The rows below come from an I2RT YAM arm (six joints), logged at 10 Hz.
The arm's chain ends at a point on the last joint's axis. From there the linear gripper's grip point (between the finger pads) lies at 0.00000 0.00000 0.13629 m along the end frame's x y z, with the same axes.
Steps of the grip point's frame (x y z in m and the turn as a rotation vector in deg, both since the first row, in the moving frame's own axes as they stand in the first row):
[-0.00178 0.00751 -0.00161 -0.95 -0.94 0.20]
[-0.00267 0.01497 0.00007 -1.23 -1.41 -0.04]
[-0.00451 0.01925 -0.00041 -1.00 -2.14 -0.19]
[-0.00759 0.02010 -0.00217 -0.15 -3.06 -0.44]
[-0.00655 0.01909 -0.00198 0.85 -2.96 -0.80]
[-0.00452 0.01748 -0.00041 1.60 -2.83 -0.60]
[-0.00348 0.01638 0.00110 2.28 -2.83 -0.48]
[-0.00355 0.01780 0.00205 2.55 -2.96 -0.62]
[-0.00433 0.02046 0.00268 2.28 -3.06 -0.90]
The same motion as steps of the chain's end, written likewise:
[0.00046 0.00525 -0.00157 -0.95 -0.94 0.20]
[0.00068 0.01204 0.00014 -1.23 -1.41 -0.04]
[0.00058 0.01686 -0.00029 -1.00 -2.14 -0.19]
[-0.00032 0.01972 -0.00198 -0.15 -3.06 -0.44]
[0.00050 0.02106 -0.00178 0.85 -2.96 -0.80]
[0.00223 0.02125 -0.00019 1.60 -2.83 -0.60]
[0.00327 0.02177 0.00137 2.28 -2.83 -0.48]
[0.00352 0.02382 0.00237 2.55 -2.96 -0.62]
[0.00299 0.02582 0.00298 2.28 -3.06 -0.90]

